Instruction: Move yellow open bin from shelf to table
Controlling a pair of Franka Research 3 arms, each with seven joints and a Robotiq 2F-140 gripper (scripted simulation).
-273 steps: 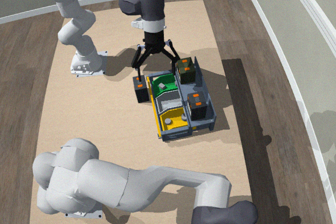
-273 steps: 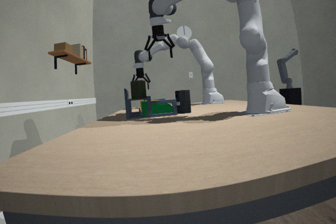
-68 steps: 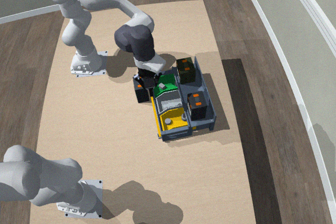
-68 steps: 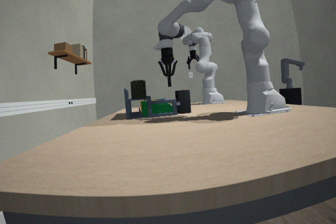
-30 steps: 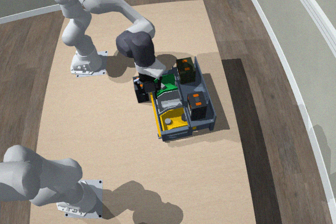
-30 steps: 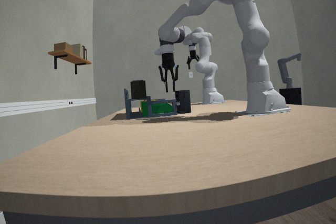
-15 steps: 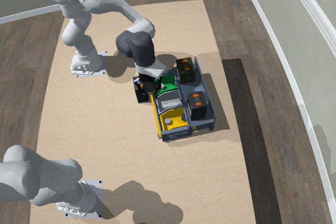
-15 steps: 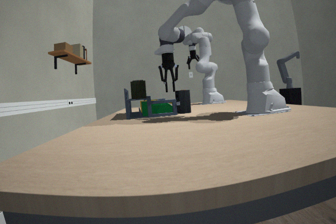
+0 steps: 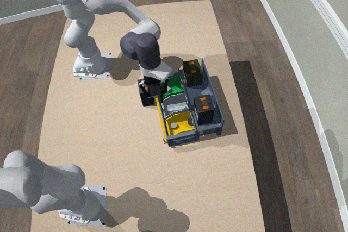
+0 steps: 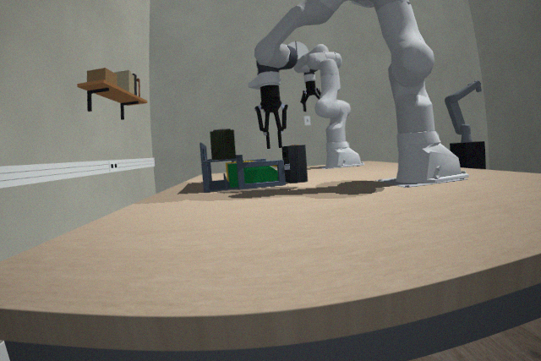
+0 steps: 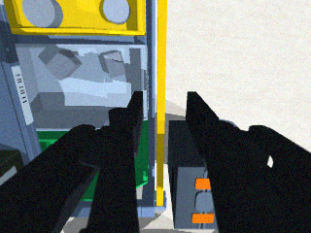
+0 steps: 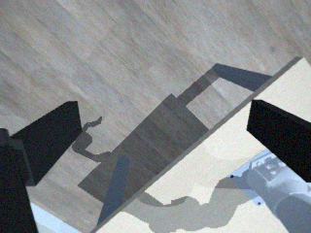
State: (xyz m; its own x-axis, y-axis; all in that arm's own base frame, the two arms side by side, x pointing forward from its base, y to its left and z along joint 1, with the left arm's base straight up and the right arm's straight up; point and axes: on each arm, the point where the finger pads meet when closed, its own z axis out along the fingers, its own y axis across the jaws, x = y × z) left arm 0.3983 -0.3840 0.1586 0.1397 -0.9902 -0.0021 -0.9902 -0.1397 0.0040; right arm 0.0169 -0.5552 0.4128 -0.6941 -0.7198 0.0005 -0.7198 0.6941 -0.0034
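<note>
The thin yellow bar is 10 cm below my left hand. Also, from my left hand: green bin: 12 cm to the left, 12 cm below, 9 cm ahead; then blue-grey shelf: 13 cm ahead, 9 cm below, 1 cm to the left; then grey bin: 12 cm below, 10 cm ahead, 1 cm to the left.
</note>
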